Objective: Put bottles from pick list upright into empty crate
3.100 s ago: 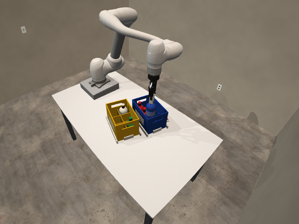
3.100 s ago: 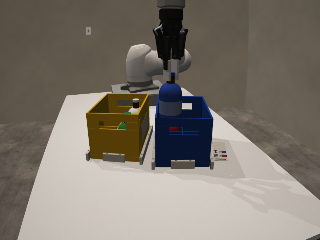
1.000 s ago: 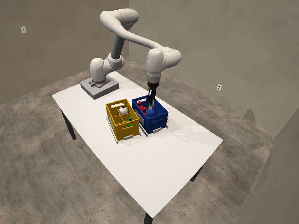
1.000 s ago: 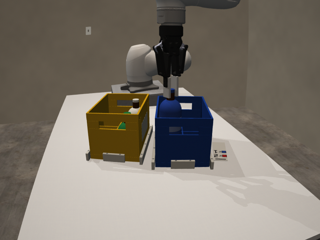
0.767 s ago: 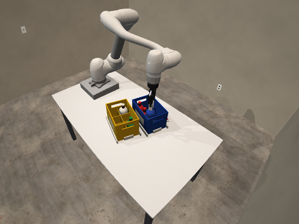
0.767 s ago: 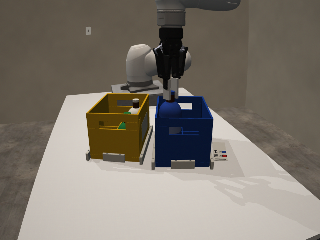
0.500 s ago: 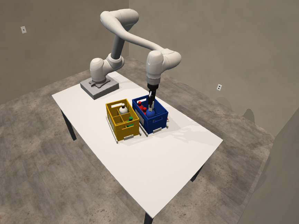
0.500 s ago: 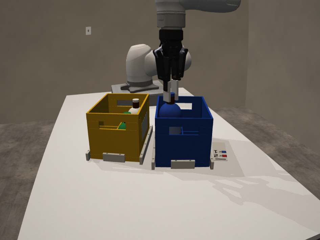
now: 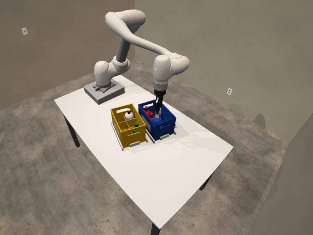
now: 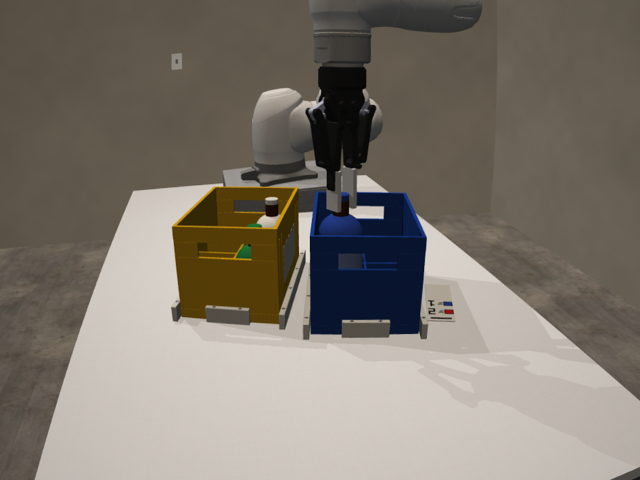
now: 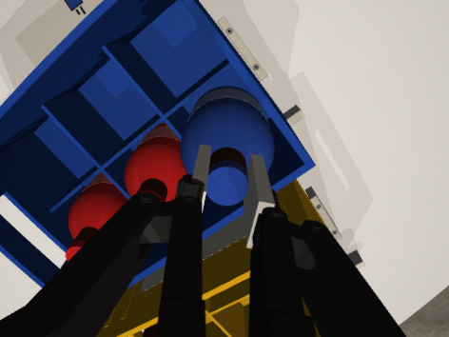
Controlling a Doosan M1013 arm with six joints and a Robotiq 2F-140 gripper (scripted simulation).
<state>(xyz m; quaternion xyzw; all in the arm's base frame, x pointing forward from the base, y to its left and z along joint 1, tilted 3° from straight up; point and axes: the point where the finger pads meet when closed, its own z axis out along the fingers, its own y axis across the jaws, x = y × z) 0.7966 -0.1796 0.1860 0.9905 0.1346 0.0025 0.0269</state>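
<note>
Now: hand 8 cm above the blue bottle. The rest, counted from my hand: yellow crate 20 cm behind, 11 cm to the right, 16 cm below; then green bottle 10 cm behind, 12 cm to the right, 15 cm below; then blue crate 6 cm behind, 8 cm to the left, 16 cm below.
</note>
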